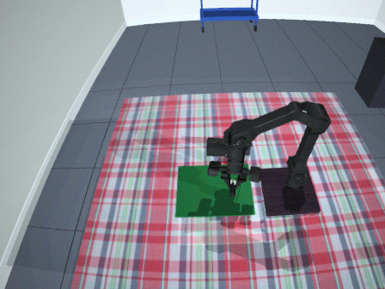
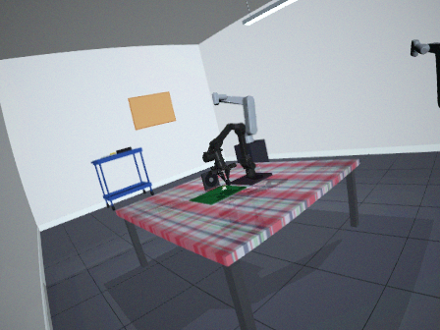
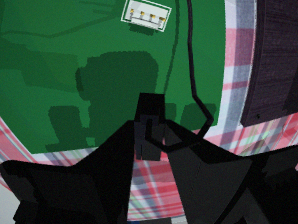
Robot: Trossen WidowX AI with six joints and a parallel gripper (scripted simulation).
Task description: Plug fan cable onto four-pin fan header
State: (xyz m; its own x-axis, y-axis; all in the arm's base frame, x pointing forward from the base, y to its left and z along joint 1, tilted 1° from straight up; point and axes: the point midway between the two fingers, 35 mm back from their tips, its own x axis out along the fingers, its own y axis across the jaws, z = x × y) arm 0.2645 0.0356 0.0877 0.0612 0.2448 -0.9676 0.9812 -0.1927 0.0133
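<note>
My gripper tip is 80 mm above the green board, 70 mm short of it and 40 mm to the left of it. The rest, counted from my gripper tip: black fan 220 mm to the right, 30 mm behind, 10 mm below; white four-pin header 60 mm to the right, 60 mm below, 10 mm behind; dark fan plug 10 mm to the left, 10 mm below.
</note>
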